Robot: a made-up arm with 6 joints.
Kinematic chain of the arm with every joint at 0, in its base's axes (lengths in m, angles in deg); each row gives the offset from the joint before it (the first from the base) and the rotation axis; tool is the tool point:
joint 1: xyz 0 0 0.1 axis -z
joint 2: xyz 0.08 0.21 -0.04 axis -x
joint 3: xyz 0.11 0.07 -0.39 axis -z
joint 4: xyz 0 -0.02 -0.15 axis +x
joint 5: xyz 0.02 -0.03 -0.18 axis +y
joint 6: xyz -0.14 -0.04 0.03 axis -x
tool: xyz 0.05 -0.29 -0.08
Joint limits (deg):
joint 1: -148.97..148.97
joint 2: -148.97..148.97
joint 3: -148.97..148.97
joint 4: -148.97..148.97
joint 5: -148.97..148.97
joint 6: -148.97..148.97
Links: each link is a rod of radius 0.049 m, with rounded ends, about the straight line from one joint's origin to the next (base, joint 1, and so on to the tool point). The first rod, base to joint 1, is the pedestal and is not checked.
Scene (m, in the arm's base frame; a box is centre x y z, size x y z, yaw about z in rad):
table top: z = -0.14
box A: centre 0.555 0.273 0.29 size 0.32 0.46 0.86 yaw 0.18
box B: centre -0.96 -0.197 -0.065 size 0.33 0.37 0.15 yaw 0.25
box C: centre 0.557 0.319 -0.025 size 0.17 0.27 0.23 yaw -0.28
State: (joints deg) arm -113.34 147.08 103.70 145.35 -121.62 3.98
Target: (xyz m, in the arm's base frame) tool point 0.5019 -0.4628 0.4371
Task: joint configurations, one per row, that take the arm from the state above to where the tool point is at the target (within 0.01 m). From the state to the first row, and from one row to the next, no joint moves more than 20 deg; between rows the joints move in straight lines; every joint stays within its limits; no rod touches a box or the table.
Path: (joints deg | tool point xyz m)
1: -97.34 145.96 111.46 130.79 -125.71 -0.59 | -0.0484 0.5019 0.7120
2: -81.34 144.85 119.22 116.22 -129.81 -5.16 | 0.1252 0.3844 0.8035
3: -65.34 143.73 126.99 101.66 -133.90 -9.73 | 0.2392 0.1936 0.8469
4: -49.34 142.62 134.75 87.10 -138.00 -14.30 | 0.2679 -0.0269 0.8365
5: -34.26 138.15 138.30 72.12 -140.74 -9.57 | 0.2835 -0.2452 0.7769
6: -19.18 133.68 141.86 57.14 -143.48 -4.84 | 0.2006 -0.4471 0.6758
7: -4.09 129.22 145.41 42.16 -146.23 -0.11 | 0.0395 -0.5858 0.5397
8: 10.99 124.75 148.97 27.18 -148.97 4.63 | -0.1581 -0.6318 0.3782
9: 2.61 120.24 141.10 42.39 -144.45 2.83 | -0.0237 -0.6562 0.4306
10: -5.77 115.73 133.23 57.59 -139.93 1.04 | 0.1445 -0.6440 0.4627
11: -14.15 111.22 125.37 72.80 -135.42 -0.75 | 0.3283 -0.5817 0.4664
12: -22.52 106.71 117.50 88.00 -130.90 -2.55 | 0.5018 -0.4629 0.4371

